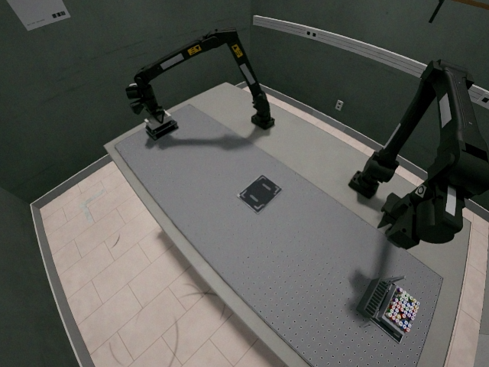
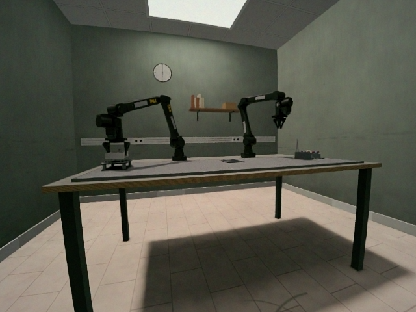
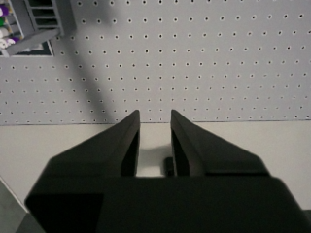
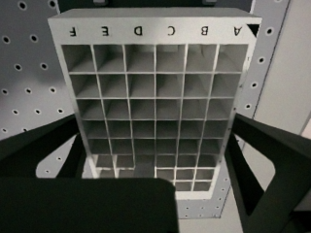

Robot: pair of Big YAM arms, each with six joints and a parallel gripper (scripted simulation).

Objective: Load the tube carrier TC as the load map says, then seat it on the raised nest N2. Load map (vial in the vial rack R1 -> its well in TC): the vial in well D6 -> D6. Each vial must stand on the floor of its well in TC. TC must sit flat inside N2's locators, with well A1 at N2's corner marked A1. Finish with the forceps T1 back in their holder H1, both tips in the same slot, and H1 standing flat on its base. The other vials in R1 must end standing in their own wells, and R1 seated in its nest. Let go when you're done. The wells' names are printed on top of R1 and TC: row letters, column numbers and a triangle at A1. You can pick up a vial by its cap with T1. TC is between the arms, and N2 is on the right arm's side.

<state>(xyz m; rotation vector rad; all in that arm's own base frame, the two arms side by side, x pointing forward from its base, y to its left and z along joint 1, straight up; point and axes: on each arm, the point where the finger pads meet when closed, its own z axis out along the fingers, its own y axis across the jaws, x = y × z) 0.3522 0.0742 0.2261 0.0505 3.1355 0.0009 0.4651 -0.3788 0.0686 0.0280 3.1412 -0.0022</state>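
The black nest is 4 cm below my right hand. Also, from my right hand: tube carrier (right at my right hand); then slotted holder (5 cm behind, 126 cm to the left, 6 cm below).
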